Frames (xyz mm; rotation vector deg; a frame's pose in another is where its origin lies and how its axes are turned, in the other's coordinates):
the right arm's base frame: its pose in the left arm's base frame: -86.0 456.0 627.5 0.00 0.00 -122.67
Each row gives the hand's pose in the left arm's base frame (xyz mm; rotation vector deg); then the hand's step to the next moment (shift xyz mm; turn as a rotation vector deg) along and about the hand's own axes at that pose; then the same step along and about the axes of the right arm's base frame.
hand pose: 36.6 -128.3 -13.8 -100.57 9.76 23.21
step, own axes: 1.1 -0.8 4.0 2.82 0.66 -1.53
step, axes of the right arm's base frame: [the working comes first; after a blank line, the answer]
step, axes of the left arm's base frame: 0.6 4.2 -0.4 2.67 -1.34 -1.35

-3.8 -1.8 -0.4 -0.32 2.97 -1.35
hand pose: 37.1 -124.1 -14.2 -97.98 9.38 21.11
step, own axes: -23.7 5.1 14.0 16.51 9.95 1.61
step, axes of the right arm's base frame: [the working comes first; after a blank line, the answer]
step, axes of the left arm's base frame: -25.9 10.5 1.3 12.12 1.47 -15.01

5.2 -27.5 1.3 -7.78 9.41 -15.01
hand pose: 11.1 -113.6 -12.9 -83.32 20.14 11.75
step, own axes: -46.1 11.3 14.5 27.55 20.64 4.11
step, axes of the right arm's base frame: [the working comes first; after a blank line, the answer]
step, axes of the left arm's base frame: -45.3 19.1 7.0 18.98 4.31 -28.69

8.4 -48.4 7.0 -13.87 13.65 -28.69
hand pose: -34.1 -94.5 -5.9 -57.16 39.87 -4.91
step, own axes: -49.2 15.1 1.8 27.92 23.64 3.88
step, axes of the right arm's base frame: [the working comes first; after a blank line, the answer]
step, axes of the left arm's base frame: -41.1 28.1 13.1 18.41 5.67 -31.34

-1.4 -49.8 13.1 -14.72 12.44 -31.34
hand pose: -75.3 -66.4 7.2 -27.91 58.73 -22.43
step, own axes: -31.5 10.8 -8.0 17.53 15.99 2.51
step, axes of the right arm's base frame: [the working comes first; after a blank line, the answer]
step, axes of the left arm's base frame: -20.9 23.9 13.0 11.72 4.52 -20.28

-8.8 -30.4 13.0 -10.14 7.42 -20.28
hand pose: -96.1 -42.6 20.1 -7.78 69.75 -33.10
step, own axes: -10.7 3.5 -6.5 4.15 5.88 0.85
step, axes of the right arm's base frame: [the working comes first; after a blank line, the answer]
step, axes of the left arm's base frame: -7.1 9.5 5.3 3.73 2.80 -5.55

-4.2 -11.1 5.3 -4.37 1.63 -5.55
